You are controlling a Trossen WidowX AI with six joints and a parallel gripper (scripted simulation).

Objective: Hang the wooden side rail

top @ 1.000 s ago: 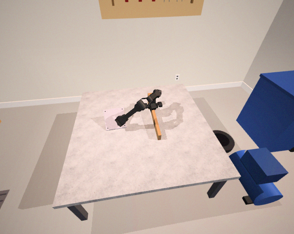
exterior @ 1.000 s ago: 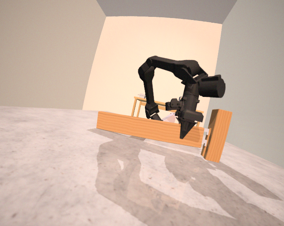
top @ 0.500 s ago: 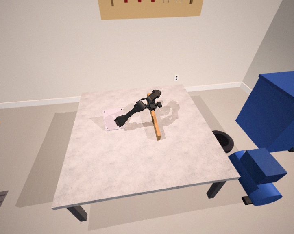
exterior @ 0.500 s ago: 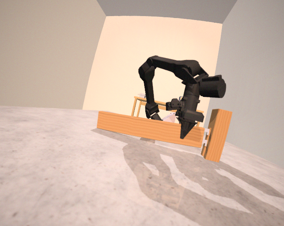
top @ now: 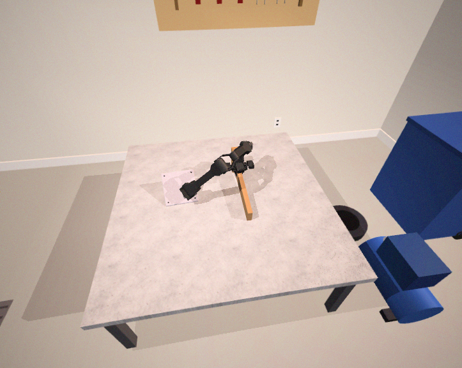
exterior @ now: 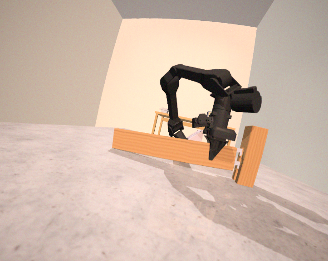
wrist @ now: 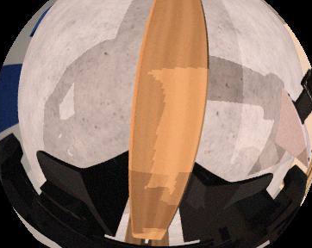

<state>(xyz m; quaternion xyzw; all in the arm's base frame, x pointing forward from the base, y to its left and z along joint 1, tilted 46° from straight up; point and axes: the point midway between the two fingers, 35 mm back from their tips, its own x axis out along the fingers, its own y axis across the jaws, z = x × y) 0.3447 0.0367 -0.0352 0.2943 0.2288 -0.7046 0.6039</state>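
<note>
My gripper tip is now 2 cm short of the headboard post, 12 cm to the right of it and 4 cm below it.
</note>
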